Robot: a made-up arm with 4 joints.
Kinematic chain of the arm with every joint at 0, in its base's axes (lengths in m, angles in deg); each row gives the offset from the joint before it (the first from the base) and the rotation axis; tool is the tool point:
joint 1: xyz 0 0 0.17 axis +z
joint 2: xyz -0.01 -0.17 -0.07 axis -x
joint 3: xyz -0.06 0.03 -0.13 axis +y
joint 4: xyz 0 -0.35 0.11 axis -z
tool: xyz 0 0.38 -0.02
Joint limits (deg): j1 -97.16..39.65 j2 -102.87..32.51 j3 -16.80..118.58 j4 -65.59..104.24
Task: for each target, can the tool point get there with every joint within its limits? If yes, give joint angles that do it. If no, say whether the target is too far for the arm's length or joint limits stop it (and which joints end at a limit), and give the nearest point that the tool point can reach.
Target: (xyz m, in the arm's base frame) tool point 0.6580 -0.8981 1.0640
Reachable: no: too far | nearest point 0.3243 -0.4426 0.3750 | short by 0.891 m
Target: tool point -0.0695 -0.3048 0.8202
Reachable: no: joint limits stop it (at a limit: joint 4) | nearest point -0.0525 -0.2302 0.3754 | short by 0.451 m
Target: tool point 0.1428 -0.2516 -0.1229
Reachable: yes | joints -29.17 -32.51 28.31 55.18
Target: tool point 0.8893 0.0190 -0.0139
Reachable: no: joint limits stop it (at a limit: joint 1) | nearest point 0.5825 -0.2021 -0.0063 | short by 0.378 m
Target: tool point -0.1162 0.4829 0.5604
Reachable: no: joint limits stop it (at a limit: joint 1, joint 2, joint 4) | nearest point -0.1872 0.3132 0.3173 | short by 0.305 m
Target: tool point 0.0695 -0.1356 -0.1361
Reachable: yes | joints -2.11 -2.55 66.65 24.23
